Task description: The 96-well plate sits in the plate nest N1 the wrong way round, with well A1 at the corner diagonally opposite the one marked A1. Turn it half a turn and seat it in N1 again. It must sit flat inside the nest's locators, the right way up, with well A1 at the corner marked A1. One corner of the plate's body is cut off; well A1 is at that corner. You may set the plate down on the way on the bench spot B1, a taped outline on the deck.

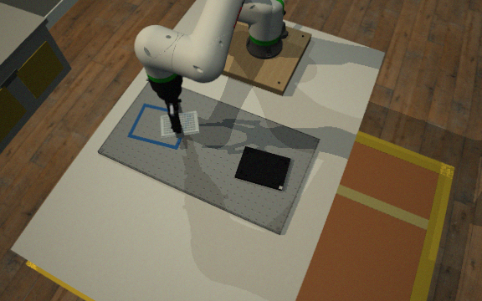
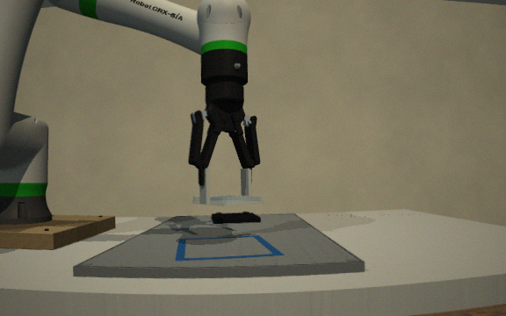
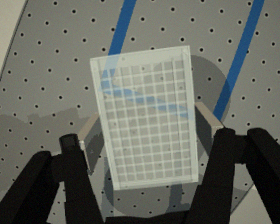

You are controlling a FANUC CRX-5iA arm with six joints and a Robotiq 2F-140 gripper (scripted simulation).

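Now: hand 400 mm to the right of the A1 mark and 80 mm above it. The rest, counted from my hand: 96-well plate 20 mm below.
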